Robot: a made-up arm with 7 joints. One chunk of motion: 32 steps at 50 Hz.
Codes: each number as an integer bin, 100 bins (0 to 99) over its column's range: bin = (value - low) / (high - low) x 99, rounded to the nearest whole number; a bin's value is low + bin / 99 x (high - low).
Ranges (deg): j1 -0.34..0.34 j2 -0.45..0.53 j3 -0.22..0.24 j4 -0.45..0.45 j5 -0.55..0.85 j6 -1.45..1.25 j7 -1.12..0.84
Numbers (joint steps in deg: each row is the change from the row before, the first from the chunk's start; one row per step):
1: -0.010 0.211 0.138 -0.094 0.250 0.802 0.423
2: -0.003 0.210 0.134 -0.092 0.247 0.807 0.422
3: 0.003 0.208 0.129 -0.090 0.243 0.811 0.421
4: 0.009 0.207 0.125 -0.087 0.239 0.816 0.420
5: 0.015 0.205 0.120 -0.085 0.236 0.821 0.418
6: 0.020 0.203 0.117 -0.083 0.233 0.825 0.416
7: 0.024 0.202 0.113 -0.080 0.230 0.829 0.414
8: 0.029 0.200 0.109 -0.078 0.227 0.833 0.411
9: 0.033 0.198 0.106 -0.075 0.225 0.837 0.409
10: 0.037 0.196 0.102 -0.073 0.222 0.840 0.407
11: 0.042 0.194 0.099 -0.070 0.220 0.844 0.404
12: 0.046 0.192 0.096 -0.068 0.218 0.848 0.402
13: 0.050 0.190 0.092 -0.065 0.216 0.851 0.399
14: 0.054 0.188 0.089 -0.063 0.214 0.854 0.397
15: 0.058 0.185 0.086 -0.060 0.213 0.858 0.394
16: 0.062 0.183 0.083 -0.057 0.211 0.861 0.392
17: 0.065 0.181 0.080 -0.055 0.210 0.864 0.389
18: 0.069 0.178 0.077 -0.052 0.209 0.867 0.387
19: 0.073 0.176 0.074 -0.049 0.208 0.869 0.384
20: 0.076 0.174 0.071 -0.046 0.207 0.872 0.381
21: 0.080 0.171 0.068 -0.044 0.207 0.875 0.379
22: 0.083 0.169 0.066 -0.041 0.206 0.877 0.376
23: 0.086 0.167 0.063 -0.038 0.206 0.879 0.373
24: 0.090 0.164 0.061 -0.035 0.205 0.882 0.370
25: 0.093 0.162 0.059 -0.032 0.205 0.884 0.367
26: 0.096 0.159 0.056 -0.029 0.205 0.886 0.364
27: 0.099 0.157 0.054 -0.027 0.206 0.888 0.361
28: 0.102 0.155 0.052 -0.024 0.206 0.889 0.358
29: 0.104 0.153 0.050 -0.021 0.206 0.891 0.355
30: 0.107 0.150 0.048 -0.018 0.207 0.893 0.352
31: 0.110 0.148 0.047 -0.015 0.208 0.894 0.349
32: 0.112 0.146 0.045 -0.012 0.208 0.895 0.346
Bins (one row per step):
1: 48 67 77 39 57 83 78
2: 49 67 76 39 56 83 78
3: 50 66 75 40 56 83 78
4: 51 66 74 40 56 83 78
5: 52 66 73 40 56 83 78
6: 52 66 73 40 55 83 78
7: 53 66 72 41 55 84 77
8: 54 66 71 41 55 84 77
9: 54 65 70 41 55 84 77
10: 55 65 69 41 55 84 77
11: 56 65 69 42 54 84 77
12: 56 65 68 42 54 84 77
13: 57 65 67 42 54 84 77
14: 57 64 67 43 54 84 77
15: 58 64 66 43 54 85 76
16: 59 64 65 43 54 85 76
17: 59 64 65 43 54 85 76
18: 60 63 64 44 54 85 76
19: 60 63 63 44 54 85 76
20: 61 63 63 44 54 85 76
21: 61 63 62 45 54 85 76
22: 62 63 62 45 53 85 76
23: 62 62 61 45 53 85 75
24: 63 62 60 46 53 86 75
25: 63 62 60 46 53 86 75
26: 63 62 59 46 53 86 75
27: 64 61 59 47 53 86 75
28: 64 61 59 47 53 86 75
29: 65 61 58 47 53 86 75
30: 65 61 58 48 54 86 74
31: 66 60 57 48 54 86 74
32: 66 60 57 48 54 86 74

